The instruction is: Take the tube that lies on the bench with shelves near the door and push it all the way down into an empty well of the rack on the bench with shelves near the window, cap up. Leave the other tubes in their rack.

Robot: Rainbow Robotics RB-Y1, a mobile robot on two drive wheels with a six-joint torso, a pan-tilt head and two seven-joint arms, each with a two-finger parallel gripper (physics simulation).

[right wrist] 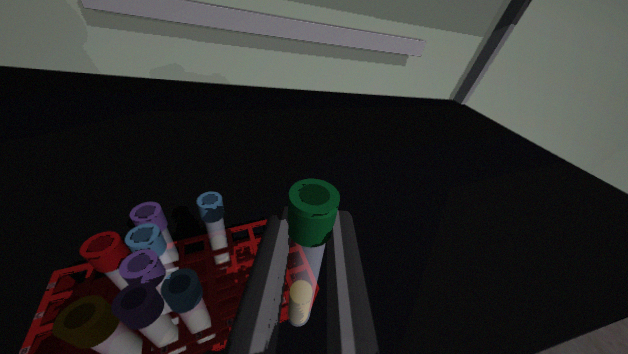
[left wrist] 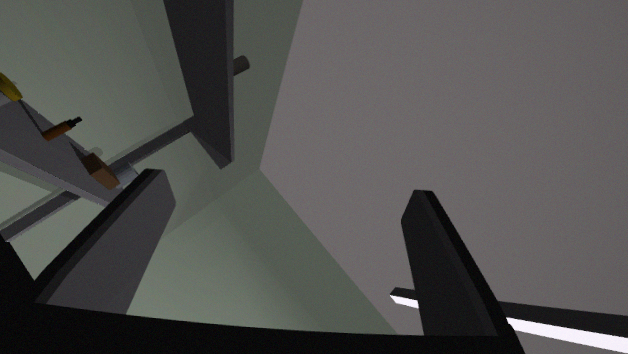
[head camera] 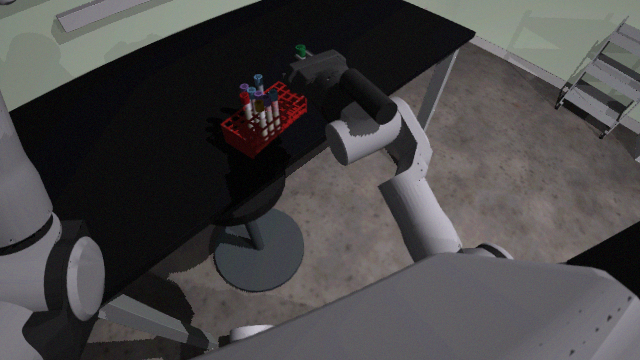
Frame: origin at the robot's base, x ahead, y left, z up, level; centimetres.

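Seen in the pictures: left gripper, fingertip midpoint: [left wrist: 289,196]; right gripper, fingertip midpoint: [right wrist: 310,222] [head camera: 300,56].
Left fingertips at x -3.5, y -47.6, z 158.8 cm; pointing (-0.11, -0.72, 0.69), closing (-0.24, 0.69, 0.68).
Observation:
Offsets run from my left fingertips to a thing's middle. "spot": to the spot under its first point. Level surfaces: height alone.
A green-capped tube @(dx -23.6, dy -14.7, dz -52.3 cm) [head camera: 300,50] [right wrist: 313,215] is held cap up between the fingers of my right gripper [right wrist: 310,222], which is shut on it. The red rack @(spot: dx -8.8, dy -6.7, dz -64.7 cm) [head camera: 241,145] [right wrist: 42,300] stands on the black bench, left of the right gripper in the head view. Several tubes with red, purple, blue and yellow caps stand in it. Empty wells show at its right end in the right wrist view. The held tube's lower end overlaps the rack's right edge in that view; its height over the rack is unclear. My left gripper [left wrist: 289,196] is open and empty, facing wall and ceiling.
The black bench @(dz -67.4 cm) [head camera: 130,115] [right wrist: 400,150] runs along the wall. A stool [head camera: 258,255] stands at its front edge. A step ladder [head camera: 595,80] stands at the far right. A wall shelf @(dz -21.7 cm) [left wrist: 50,155] with small items shows in the left wrist view.

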